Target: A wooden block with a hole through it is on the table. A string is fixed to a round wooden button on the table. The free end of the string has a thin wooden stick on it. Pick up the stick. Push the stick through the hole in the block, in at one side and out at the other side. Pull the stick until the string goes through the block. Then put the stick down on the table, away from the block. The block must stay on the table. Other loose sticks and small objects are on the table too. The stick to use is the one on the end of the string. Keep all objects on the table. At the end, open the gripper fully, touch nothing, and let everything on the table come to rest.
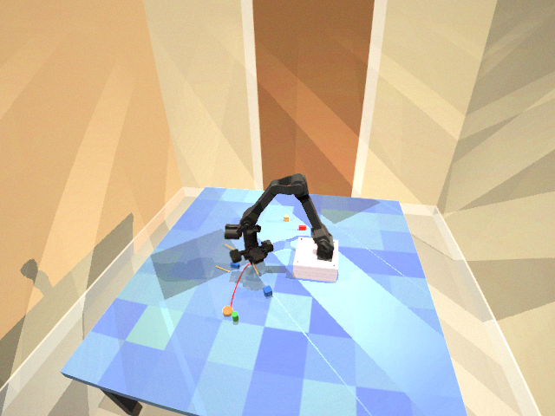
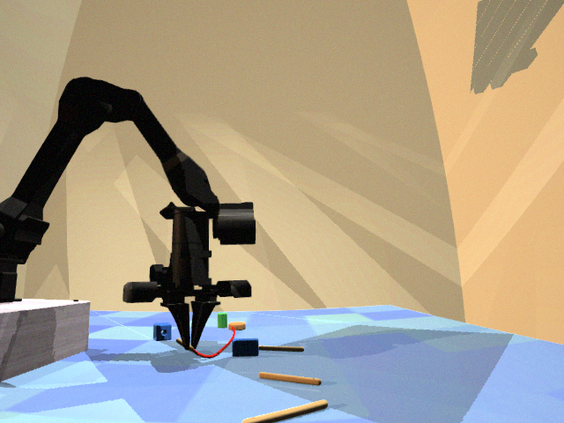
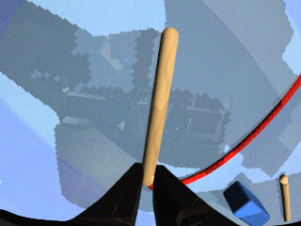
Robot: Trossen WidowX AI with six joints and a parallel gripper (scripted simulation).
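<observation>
Now: the blue brick 8 cm ahead of my gripper tip and 3 cm to the left of it. The rest, counted from my gripper tip: green cylinder 28 cm to the left, 3 cm behind; round button 26 cm to the left, 1 cm below, 1 cm ahead; thin wooden stick 1 cm to the left, 1 cm behind.
</observation>
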